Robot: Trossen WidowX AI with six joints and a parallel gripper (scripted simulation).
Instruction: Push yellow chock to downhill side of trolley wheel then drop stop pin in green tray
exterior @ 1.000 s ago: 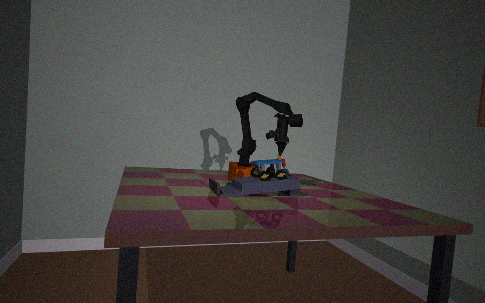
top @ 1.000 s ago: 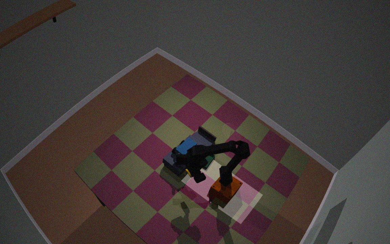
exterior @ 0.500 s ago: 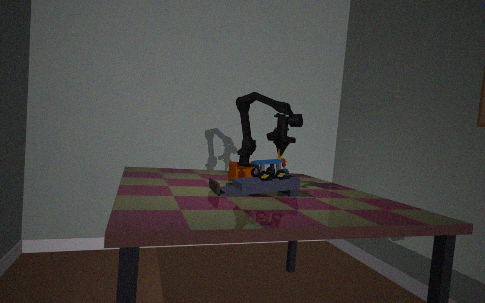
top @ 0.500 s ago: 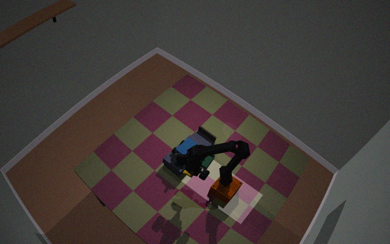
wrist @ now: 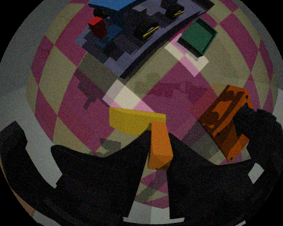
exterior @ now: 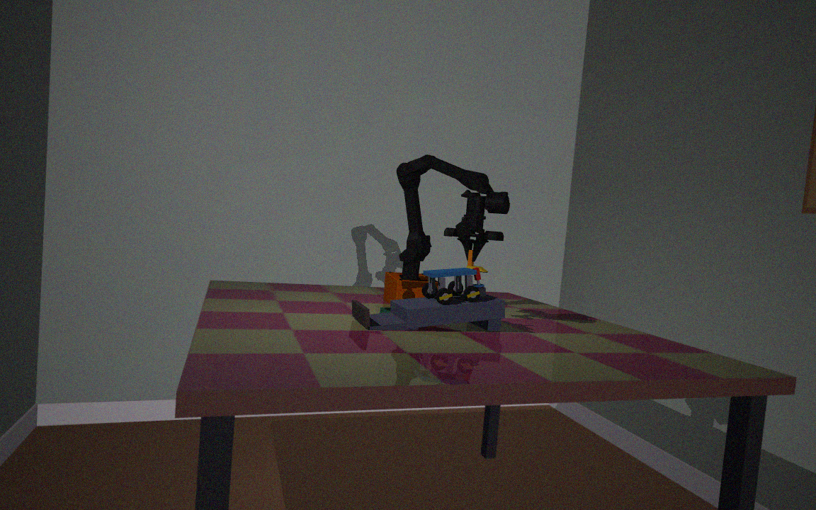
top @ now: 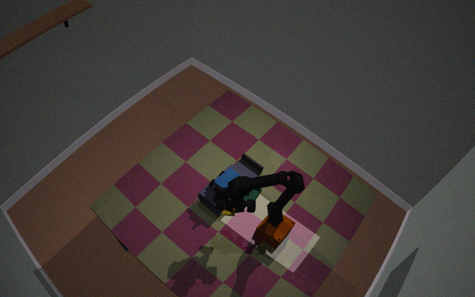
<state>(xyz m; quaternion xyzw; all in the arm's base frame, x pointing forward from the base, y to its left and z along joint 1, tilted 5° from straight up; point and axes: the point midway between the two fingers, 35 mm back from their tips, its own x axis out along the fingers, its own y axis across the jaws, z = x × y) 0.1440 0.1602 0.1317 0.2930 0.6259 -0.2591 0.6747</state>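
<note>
Now: the yellow chock 2 cm ahead of my gripper tip, 1 cm to the left of it and 1 cm below it. Round my gripper tip: green tray: 7 cm ahead, 22 cm to the right, 18 cm below; then red-headed stop pin: 14 cm ahead, 2 cm to the right, 5 cm below; then blue-topped trolley: 17 cm ahead, 11 cm to the right, 6 cm below.
</note>
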